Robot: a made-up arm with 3 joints. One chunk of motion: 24 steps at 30 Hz.
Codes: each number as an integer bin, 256 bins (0 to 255) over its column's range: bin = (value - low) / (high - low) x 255, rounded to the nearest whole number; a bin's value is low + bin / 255 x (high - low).
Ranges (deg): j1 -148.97..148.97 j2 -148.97..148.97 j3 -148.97..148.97
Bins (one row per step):
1: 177 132 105
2: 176 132 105
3: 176 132 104
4: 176 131 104
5: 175 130 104
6: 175 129 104
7: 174 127 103
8: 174 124 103
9: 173 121 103
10: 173 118 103
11: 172 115 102
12: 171 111 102
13: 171 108 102
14: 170 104 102
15: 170 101 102
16: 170 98 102
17: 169 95 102
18: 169 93 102
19: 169 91 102
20: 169 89 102
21: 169 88 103
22: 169 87 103
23: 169 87 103
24: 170 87 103
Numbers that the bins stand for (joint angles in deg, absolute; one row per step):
1: 57.84 5.26 -26.29
2: 56.67 5.26 -26.29
3: 56.67 5.26 -27.46
4: 56.67 4.09 -27.46
5: 55.50 2.92 -27.46
6: 55.50 1.75 -27.46
7: 54.33 -0.58 -28.63
8: 54.33 -4.09 -28.63
9: 53.16 -7.59 -28.63
10: 53.16 -11.10 -28.63
11: 51.99 -14.60 -29.79
12: 50.83 -19.28 -29.79
13: 50.83 -22.78 -29.79
14: 49.66 -27.46 -29.79
15: 49.66 -30.96 -29.79
16: 49.66 -34.47 -29.79
17: 48.49 -37.97 -29.79
18: 48.49 -40.31 -29.79
19: 48.49 -42.65 -29.79
20: 48.49 -44.98 -29.79
21: 48.49 -46.15 -28.63
22: 48.49 -47.32 -28.63
23: 48.49 -47.32 -28.63
24: 49.66 -47.32 -28.63

